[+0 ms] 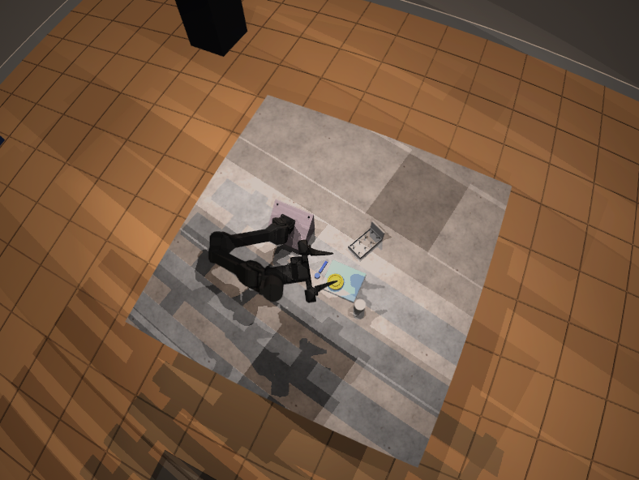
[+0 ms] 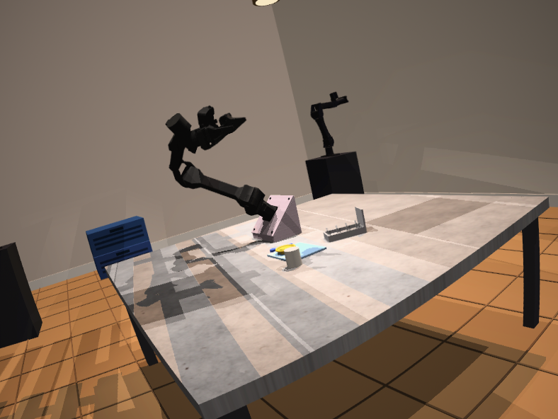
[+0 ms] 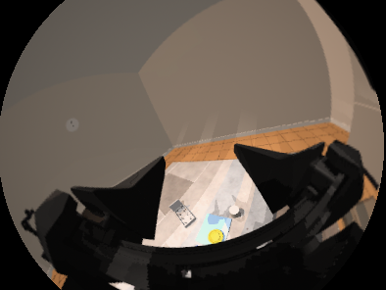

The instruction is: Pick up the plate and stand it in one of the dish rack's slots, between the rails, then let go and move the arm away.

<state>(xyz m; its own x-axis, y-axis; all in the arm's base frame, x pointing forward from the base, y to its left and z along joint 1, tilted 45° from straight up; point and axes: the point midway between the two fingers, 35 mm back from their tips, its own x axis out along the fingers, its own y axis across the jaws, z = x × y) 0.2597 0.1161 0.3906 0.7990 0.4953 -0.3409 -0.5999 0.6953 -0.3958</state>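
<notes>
Now: gripper tip 3 cm past the yellow plate, 7 cm to the right of it and 42 cm above it. From my gripper tip the other things lie so: light blue mat (9 cm to the left, 43 cm below); then blue spoon (11 cm behind, 8 cm to the left, 43 cm below); then beige cup (10 cm ahead, 2 cm to the left, 41 cm below).
</notes>
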